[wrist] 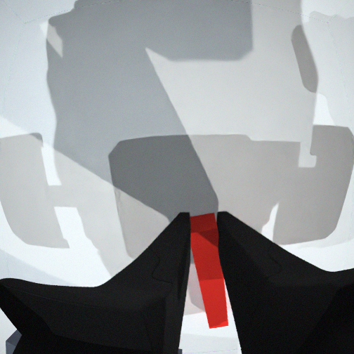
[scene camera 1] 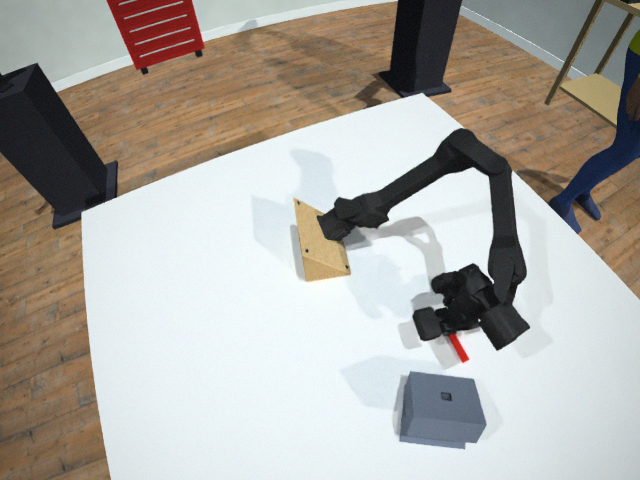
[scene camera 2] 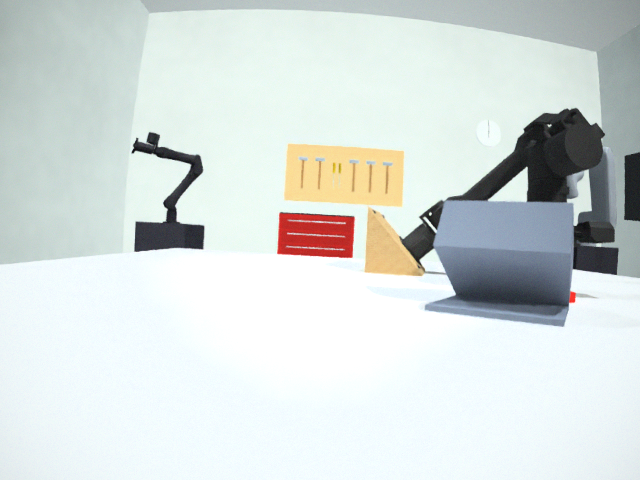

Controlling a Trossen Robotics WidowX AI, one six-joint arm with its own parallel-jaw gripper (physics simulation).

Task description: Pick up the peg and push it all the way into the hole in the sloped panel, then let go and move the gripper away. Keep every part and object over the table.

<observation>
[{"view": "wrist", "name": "my gripper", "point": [202,220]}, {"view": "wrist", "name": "red peg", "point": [203,230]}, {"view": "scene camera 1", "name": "my gripper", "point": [448,330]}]
</observation>
